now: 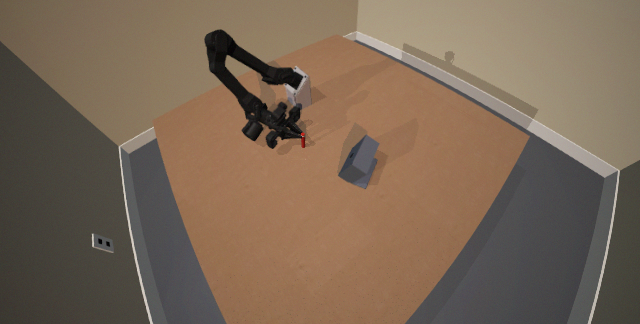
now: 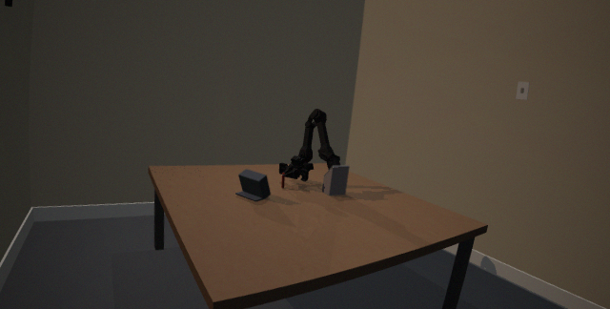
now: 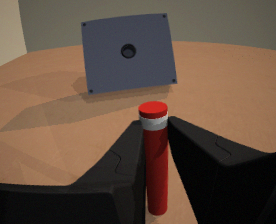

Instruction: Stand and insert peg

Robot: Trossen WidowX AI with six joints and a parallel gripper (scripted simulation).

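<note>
Right now the red peg is 1 cm below my gripper tip. From my gripper tip the other things lie so: flat foot: 22 cm ahead, 9 cm to the left, 7 cm below; then grey sloped panel: 20 cm ahead, 8 cm to the left, 1 cm below.
</note>
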